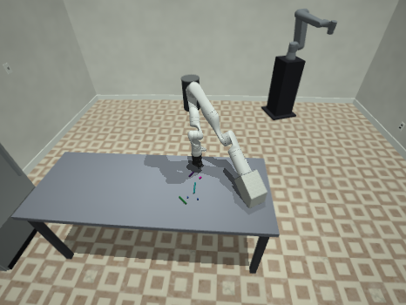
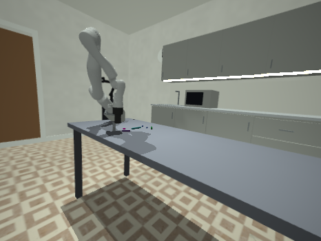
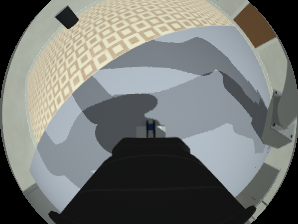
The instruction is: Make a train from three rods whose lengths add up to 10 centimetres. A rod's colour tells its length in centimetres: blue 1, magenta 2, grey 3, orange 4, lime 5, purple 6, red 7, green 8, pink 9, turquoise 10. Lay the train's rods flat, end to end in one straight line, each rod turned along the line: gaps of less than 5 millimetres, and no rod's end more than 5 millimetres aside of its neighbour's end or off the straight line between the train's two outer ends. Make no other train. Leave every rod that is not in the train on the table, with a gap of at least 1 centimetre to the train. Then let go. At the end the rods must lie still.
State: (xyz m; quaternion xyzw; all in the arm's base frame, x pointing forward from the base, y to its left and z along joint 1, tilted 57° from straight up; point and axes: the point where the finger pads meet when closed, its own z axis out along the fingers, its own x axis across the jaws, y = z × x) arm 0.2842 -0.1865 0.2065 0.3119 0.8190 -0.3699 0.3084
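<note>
Right now my hand is 2 cm short of the magenta rod, 10 cm to the right of it and 2 cm above it. The rest, counted from my hand: turquoise rod (8 cm ahead, 19 cm to the left, 2 cm below); green rod (19 cm ahead, 27 cm to the left, 2 cm below); purple rod (8 cm ahead, 5 cm to the left, 2 cm below).
</note>
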